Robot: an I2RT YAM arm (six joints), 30 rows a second.
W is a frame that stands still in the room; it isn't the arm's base.
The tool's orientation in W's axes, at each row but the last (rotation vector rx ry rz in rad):
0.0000 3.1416 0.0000
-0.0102 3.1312 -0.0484
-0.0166 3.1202 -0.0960
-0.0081 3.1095 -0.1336
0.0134 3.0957 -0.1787
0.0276 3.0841 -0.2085
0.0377 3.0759 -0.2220
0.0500 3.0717 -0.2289
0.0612 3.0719 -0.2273
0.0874 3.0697 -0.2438
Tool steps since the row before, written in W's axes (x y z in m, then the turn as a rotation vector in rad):
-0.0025 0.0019 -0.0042 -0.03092 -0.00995 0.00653
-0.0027 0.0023 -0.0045 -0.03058 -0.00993 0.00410
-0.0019 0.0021 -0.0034 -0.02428 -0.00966 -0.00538
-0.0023 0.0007 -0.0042 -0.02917 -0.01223 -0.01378
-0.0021 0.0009 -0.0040 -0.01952 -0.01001 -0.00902
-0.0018 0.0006 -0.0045 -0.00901 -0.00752 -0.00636
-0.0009 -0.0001 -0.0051 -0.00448 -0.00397 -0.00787
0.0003 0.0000 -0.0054 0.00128 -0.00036 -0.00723
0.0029 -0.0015 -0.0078 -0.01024 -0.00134 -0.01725
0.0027 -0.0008 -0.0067 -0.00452 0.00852 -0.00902
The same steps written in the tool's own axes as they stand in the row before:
0.0025 0.0019 0.0042 0.03092 -0.00995 -0.00653
0.0027 0.0025 0.0044 0.03060 -0.00986 -0.00410
0.0019 0.0023 0.0032 0.02449 -0.00907 0.00547
0.0024 0.0011 0.0041 0.02964 -0.01089 0.01391
0.0023 0.0013 0.0038 0.01981 -0.00912 0.00932
0.0020 0.0012 0.0043 0.00922 -0.00679 0.00687
0.0012 0.0006 0.0050 0.00486 -0.00293 0.00810
0.0000 0.0008 0.0053 -0.00083 0.00075 0.00727
-0.0025 -0.0002 0.0081 0.01126 0.00074 0.01664
-0.0023 0.0004 0.0069 0.00553 0.00953 0.00728

